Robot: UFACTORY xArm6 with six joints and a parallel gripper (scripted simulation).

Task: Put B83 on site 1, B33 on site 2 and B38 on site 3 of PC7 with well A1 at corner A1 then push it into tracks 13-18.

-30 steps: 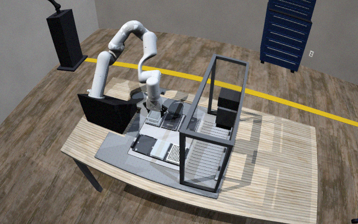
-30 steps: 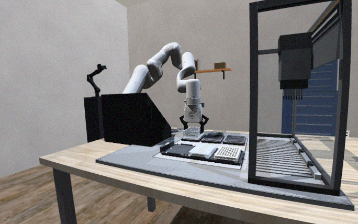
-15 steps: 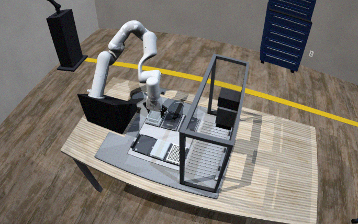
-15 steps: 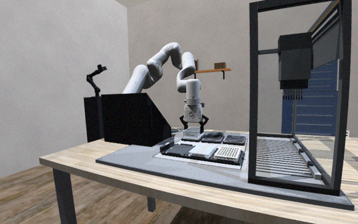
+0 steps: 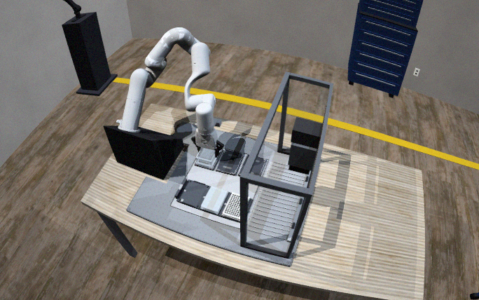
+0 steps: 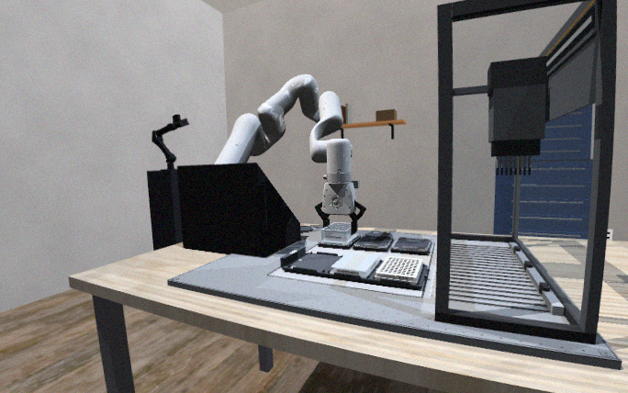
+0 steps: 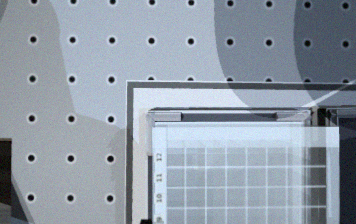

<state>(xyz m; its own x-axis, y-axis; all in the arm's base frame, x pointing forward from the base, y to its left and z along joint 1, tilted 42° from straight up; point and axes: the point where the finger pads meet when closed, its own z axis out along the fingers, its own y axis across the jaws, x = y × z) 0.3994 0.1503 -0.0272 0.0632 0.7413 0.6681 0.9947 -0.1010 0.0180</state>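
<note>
My gripper is now 10 mm above the deep-well block B83. Round my hand: nest s2: 110 mm ahead, 40 mm below; nest s3: 220 mm ahead, 40 mm below, 10 mm to the right; dark carrier PC7: 240 mm to the right, 100 mm ahead, 30 mm below.
</note>
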